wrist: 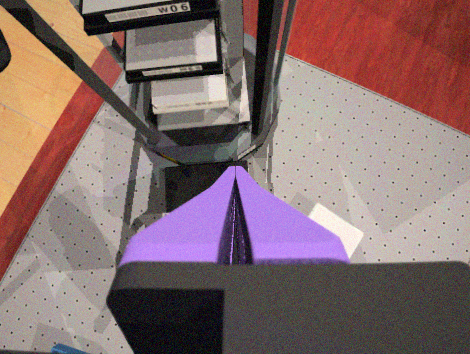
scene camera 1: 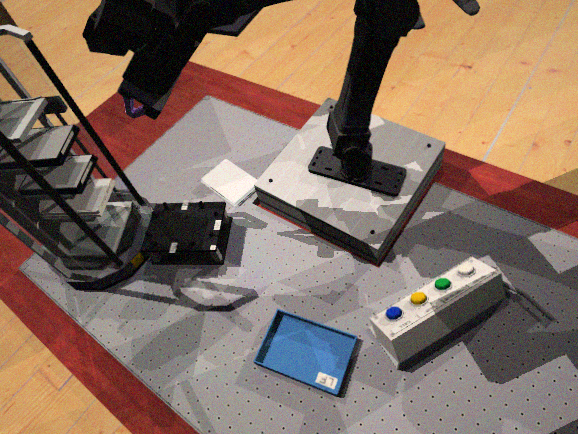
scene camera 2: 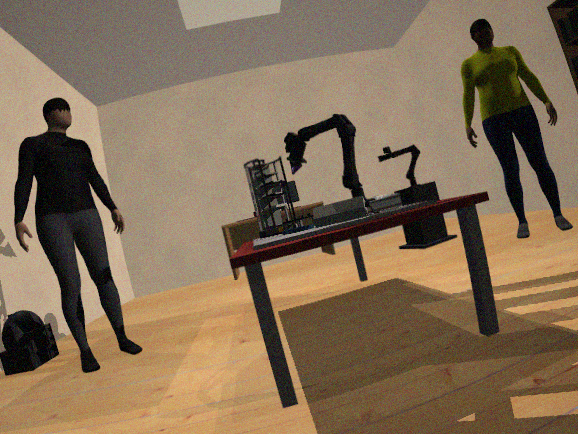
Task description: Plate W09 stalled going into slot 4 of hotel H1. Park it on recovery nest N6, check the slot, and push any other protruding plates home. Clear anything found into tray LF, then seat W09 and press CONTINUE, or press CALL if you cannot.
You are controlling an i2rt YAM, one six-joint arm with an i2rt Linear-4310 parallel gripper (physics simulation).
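Note:
My gripper is shut and empty, its purple tips raised in front of the plate hotel. In the wrist view, plate W06 lies in the hotel, above another black-edged plate and a pale plate. No W09 label is readable. A black nest block stands at the hotel's foot with no plate on it; its label is not readable. Blue tray LF looks empty. The button box has blue, yellow, green and white buttons.
A white square piece lies between the nest block and the arm's grey base. The hotel's upright posts stand close to the gripper. In scene view 2, two people and a second small arm stand around the table.

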